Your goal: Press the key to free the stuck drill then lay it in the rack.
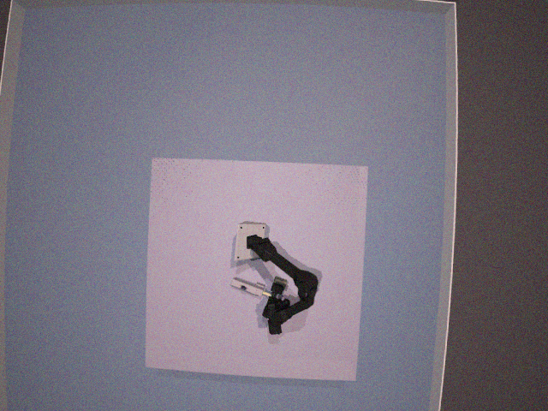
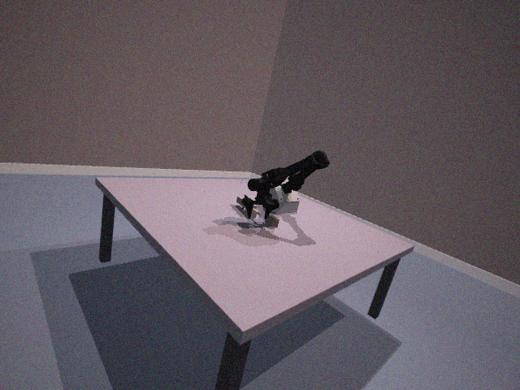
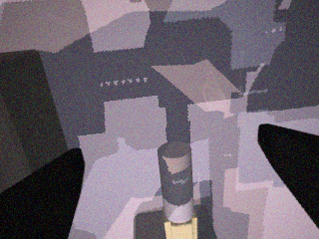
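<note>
The drill is 2 cm behind my gripper tip, 5 cm to the right of it and 3 cm above it. Round my gripper tip: tan rack: 7 cm behind, 4 cm to the left; pale long fixture block: 5 cm behind, 14 cm to the right, 1 cm above.
</note>
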